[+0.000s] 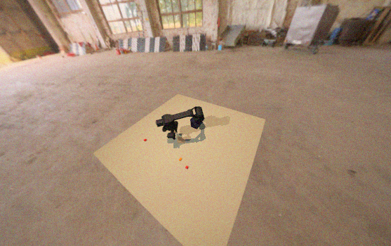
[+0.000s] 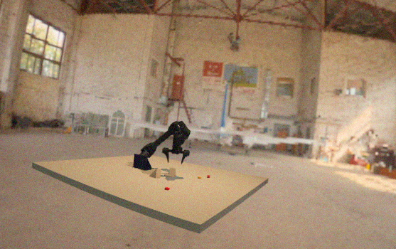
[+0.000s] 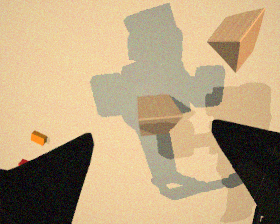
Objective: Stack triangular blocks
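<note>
Right now my gripper tip is 80 mm above the tan triangular block, 20 mm past it and 10 mm to the right of it. The rest, counted from my gripper tip: small red cube: 240 mm to the left, 160 mm ahead, 90 mm below; small orange piece: 150 mm to the left, 130 mm ahead, 90 mm below.
</note>
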